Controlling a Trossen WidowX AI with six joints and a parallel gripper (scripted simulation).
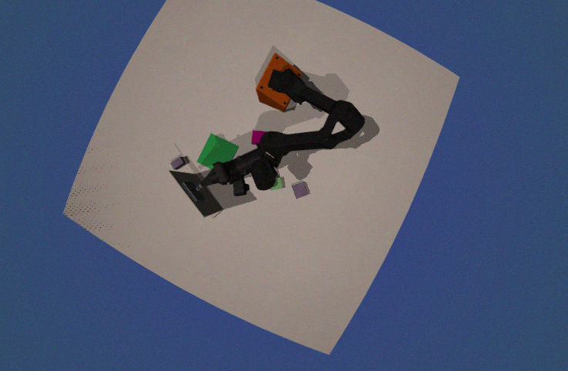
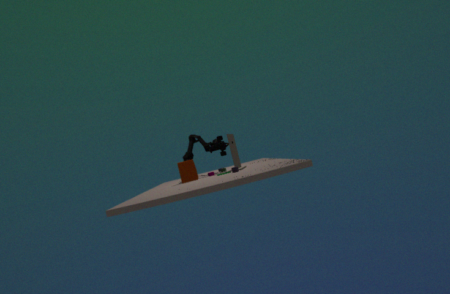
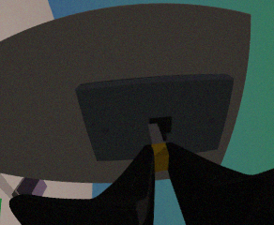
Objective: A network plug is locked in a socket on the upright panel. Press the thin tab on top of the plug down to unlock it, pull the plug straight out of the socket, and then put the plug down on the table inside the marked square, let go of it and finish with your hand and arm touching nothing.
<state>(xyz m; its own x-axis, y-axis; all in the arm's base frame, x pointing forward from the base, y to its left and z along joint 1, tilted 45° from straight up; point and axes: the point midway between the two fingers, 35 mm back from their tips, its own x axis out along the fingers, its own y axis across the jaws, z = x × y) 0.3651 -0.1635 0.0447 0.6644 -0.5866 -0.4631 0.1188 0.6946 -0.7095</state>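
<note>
Right now the green marked square is 11 cm behind my gripper tip, 3 cm to the right of it and 25 cm below it. Also, from my gripper tip: network plug right at my gripper tip; upright grey panel 4 cm ahead, 2 cm to the right, 10 cm below.
</note>
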